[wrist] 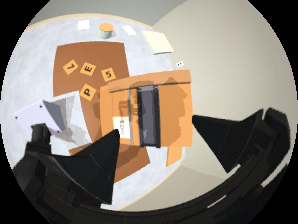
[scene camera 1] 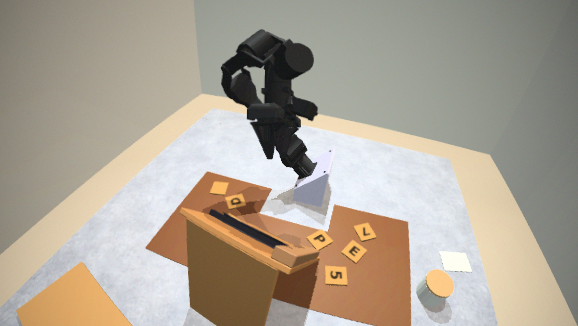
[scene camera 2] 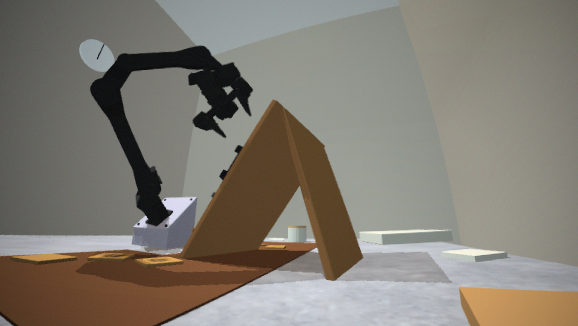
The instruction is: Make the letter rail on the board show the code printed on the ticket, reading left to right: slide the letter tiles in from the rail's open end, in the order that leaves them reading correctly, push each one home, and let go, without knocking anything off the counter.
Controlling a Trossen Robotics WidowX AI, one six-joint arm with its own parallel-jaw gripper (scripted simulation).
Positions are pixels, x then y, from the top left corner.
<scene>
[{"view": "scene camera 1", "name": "my gripper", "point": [277, 158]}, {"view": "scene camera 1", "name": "lidded jar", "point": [436, 286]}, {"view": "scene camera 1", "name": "wooden a-frame board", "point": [232, 266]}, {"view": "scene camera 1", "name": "brown mat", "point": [380, 281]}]
</scene>
